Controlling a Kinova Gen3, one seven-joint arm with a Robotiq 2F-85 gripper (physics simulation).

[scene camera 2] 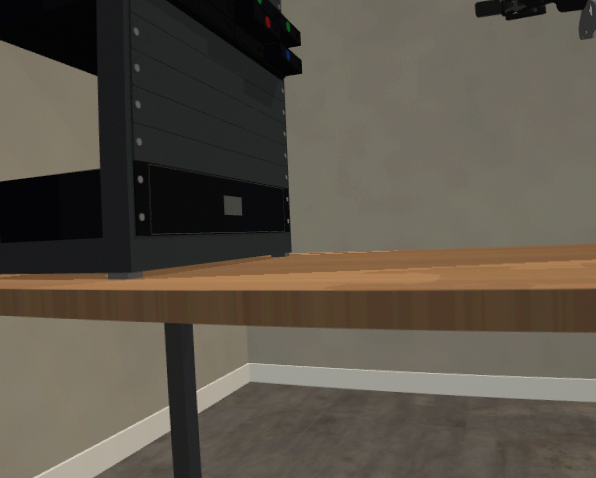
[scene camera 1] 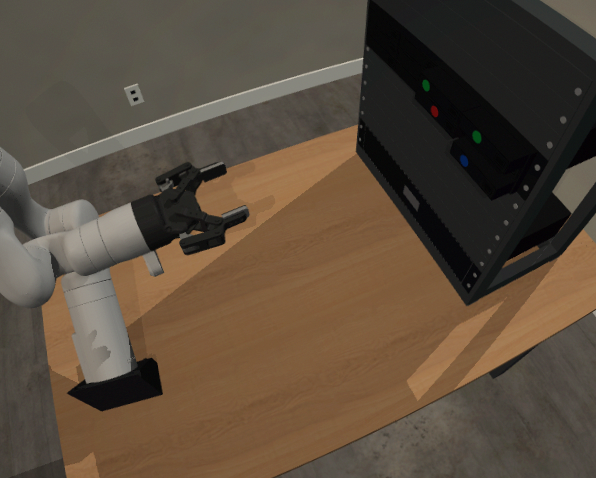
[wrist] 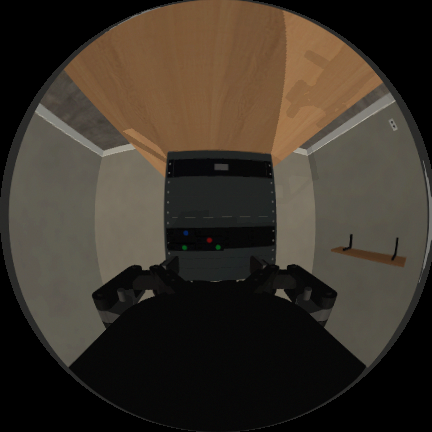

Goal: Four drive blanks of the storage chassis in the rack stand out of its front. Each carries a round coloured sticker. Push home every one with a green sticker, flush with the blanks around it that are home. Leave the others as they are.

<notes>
In view: my gripper [scene camera 1: 236,188] and a rack [scene camera 2: 193,169].
The rack is seen too in scene camera 1 [scene camera 1: 512,83] and in the wrist view [wrist: 200,186]. My gripper is seen too in the wrist view [wrist: 214,264].
</notes>
